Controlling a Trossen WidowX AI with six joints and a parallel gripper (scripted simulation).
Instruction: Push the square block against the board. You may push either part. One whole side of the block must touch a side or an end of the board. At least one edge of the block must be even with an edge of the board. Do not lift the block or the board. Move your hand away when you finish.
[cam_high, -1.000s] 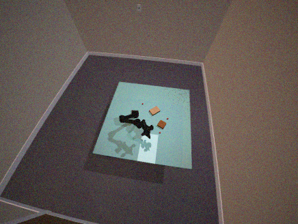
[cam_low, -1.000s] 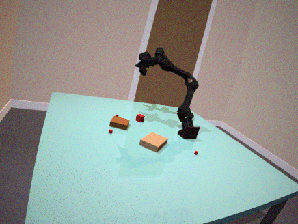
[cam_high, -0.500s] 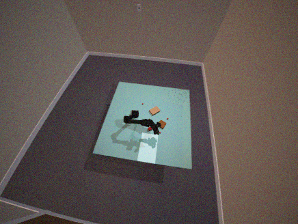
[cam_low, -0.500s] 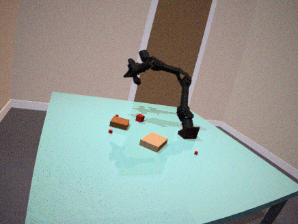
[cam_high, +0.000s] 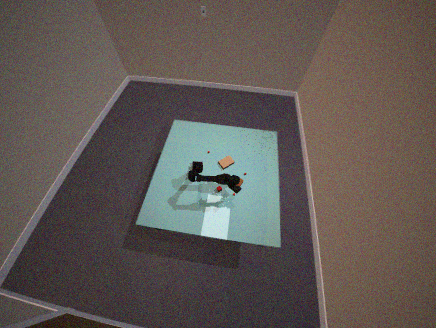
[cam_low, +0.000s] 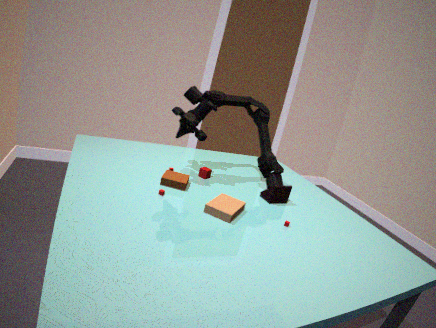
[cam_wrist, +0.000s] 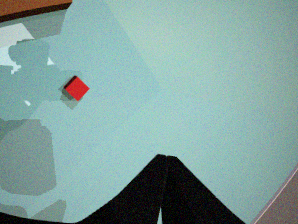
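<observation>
The board lies 13 cm behind my gripper tip, 36 cm to the left of it and 14 cm below it. Round my gripper tip: square block 1 cm ahead, 15 cm to the left, 14 cm below; then red cube 15 cm behind, 5 cm to the left, 13 cm below.
</observation>
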